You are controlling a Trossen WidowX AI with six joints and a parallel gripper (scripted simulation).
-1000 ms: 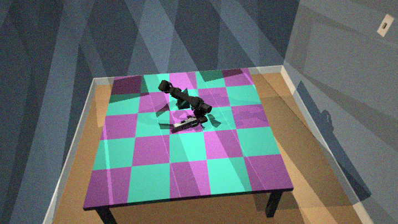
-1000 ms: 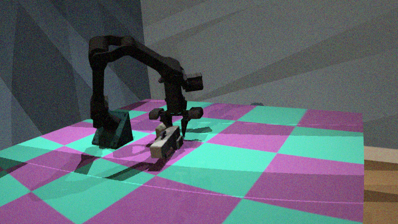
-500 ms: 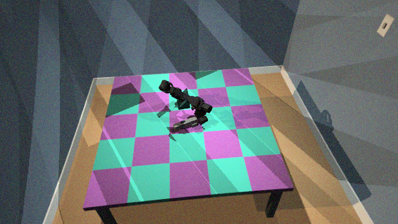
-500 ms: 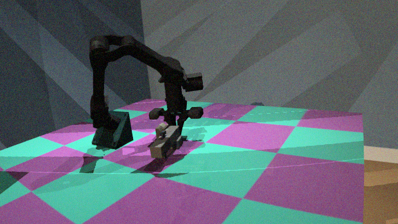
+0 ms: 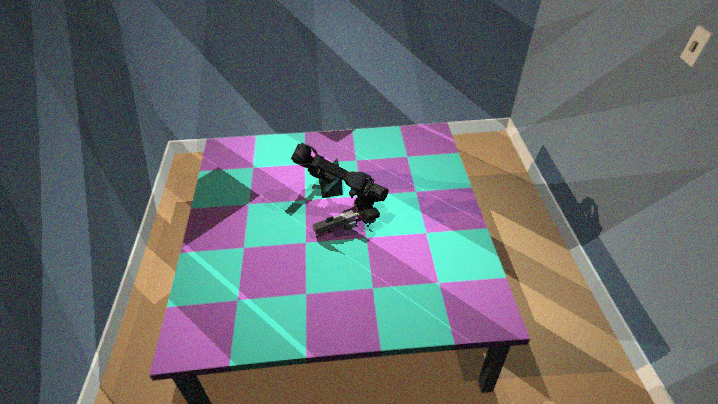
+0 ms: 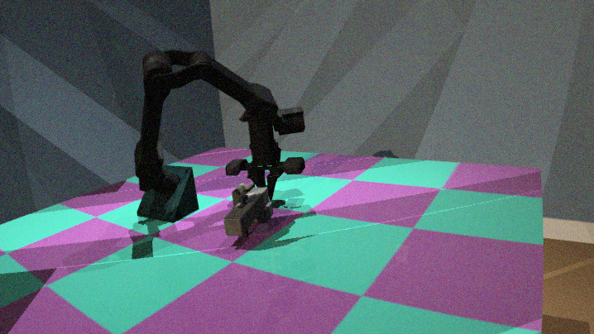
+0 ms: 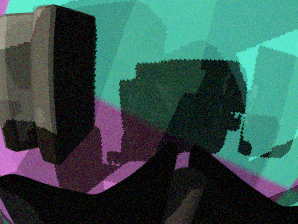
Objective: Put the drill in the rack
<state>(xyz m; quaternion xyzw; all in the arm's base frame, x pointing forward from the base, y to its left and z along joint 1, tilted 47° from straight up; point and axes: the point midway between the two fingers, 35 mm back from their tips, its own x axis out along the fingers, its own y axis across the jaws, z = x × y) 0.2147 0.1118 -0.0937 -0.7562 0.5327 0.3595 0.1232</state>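
The drill is 50 mm to the right of my gripper tip, 30 mm above it and 20 mm ahead of it. Round my gripper tip: dark block: 120 mm to the right, 60 mm ahead, 20 mm above.
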